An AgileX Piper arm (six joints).
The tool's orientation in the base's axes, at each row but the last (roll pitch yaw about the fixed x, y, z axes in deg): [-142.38, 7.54, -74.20]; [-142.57, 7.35, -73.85]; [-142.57, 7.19, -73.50]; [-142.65, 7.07, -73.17]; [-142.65, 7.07, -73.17]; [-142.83, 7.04, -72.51]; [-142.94, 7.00, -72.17]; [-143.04, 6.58, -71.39]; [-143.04, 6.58, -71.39]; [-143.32, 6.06, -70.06]
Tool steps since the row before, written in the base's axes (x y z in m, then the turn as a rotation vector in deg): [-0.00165, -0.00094, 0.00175, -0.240, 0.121, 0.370]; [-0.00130, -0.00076, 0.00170, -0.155, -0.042, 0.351]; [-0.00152, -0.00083, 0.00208, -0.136, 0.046, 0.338]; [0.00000, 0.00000, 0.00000, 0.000, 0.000, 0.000]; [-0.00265, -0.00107, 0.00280, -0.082, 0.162, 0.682]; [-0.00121, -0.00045, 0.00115, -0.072, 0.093, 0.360]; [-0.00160, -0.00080, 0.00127, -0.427, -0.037, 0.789]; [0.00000, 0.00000, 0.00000, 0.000, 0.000, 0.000]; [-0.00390, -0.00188, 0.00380, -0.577, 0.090, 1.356]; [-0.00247, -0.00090, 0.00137, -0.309, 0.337, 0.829]
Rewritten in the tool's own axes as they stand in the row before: [0.00022, 0.00036, -0.00255, -0.229, -0.053, -0.392]; [0.00015, 0.00011, -0.00226, -0.048, -0.084, -0.374]; [0.00010, 0.00006, -0.00270, -0.124, -0.104, -0.329]; [0.00000, 0.00000, 0.00000, 0.000, 0.000, 0.000]; [-0.00009, 0.00056, -0.00396, -0.261, -0.372, -0.540]; [-0.00008, 0.00033, -0.00169, -0.154, -0.175, -0.299]; [0.00011, 0.00063, -0.00210, -0.191, -0.132, -0.867]; [0.00000, 0.00000, 0.00000, 0.000, 0.000, 0.000]; [0.00010, 0.00113, -0.00565, -0.423, -0.377, -1.363]; [-0.00014, 0.00129, -0.00266, -0.507, -0.325, -0.730]
